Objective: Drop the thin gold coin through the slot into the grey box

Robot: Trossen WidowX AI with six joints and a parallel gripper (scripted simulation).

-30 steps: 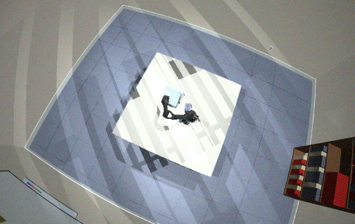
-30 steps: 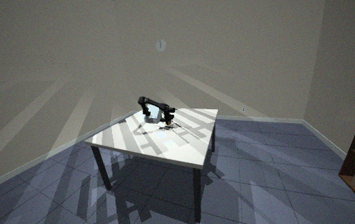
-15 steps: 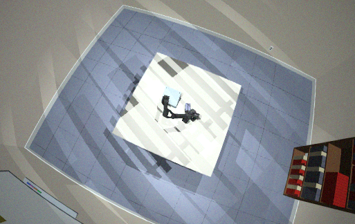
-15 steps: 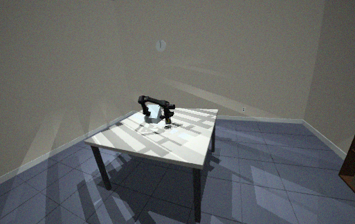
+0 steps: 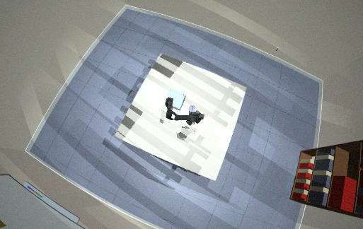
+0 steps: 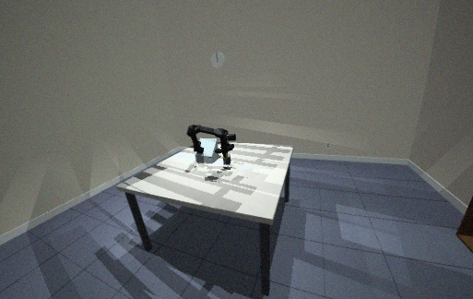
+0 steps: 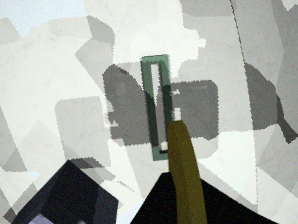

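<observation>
Right now the gold coin is 2 cm above my gripper tip.
</observation>
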